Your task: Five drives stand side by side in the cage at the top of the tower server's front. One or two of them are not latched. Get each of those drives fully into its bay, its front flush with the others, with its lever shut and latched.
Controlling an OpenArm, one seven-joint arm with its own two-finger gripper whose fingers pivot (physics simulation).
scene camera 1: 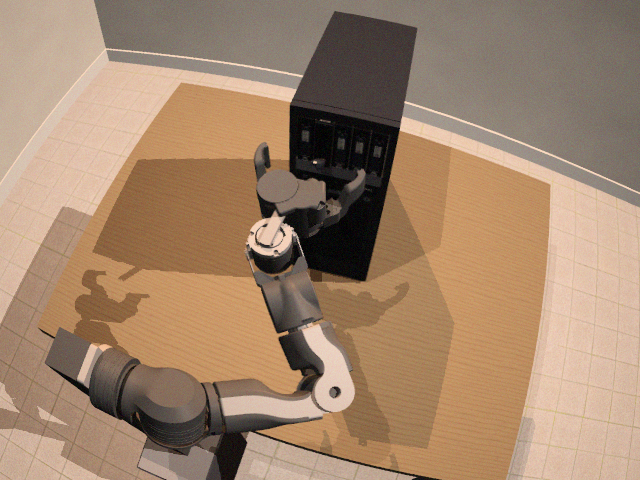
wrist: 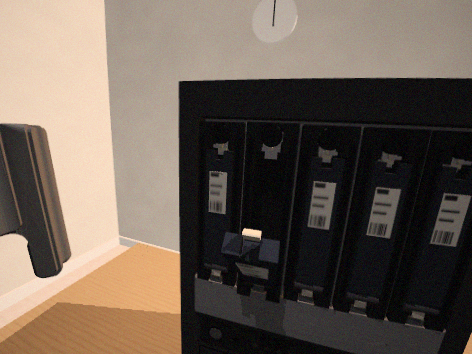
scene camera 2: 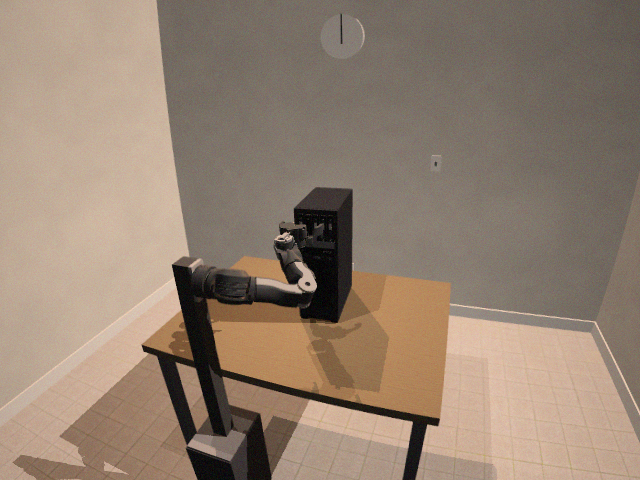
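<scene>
The black tower server (scene camera 1: 356, 67) (scene camera 2: 344, 248) (wrist: 325, 100) stands upright, its drive cage at the top front. In the wrist view, the second drive from the left has its lever (wrist: 270, 251) (scene camera 1: 317, 162) swung down and sticking out at the bottom of its dark front; whether that drive sits fully in is unclear. The leftmost drive (wrist: 217, 192), third drive (wrist: 321, 205), fourth drive (wrist: 384, 212) and rightmost drive (wrist: 450, 220) show labelled levers standing upright and look shut. My gripper (scene camera 1: 312, 161) (scene camera 2: 301, 226) is wide open and empty, in front of the cage, its fingers spread either side of the lowered lever.
The server stands on the wooden table (scene camera 1: 496, 258) (scene camera 2: 413, 330). A grey ledge (wrist: 320, 320) runs below the drives. One gripper finger (wrist: 47, 225) shows at the wrist view's left edge, left of the server. The grey wall (scene camera 2: 248, 129) is behind the server.
</scene>
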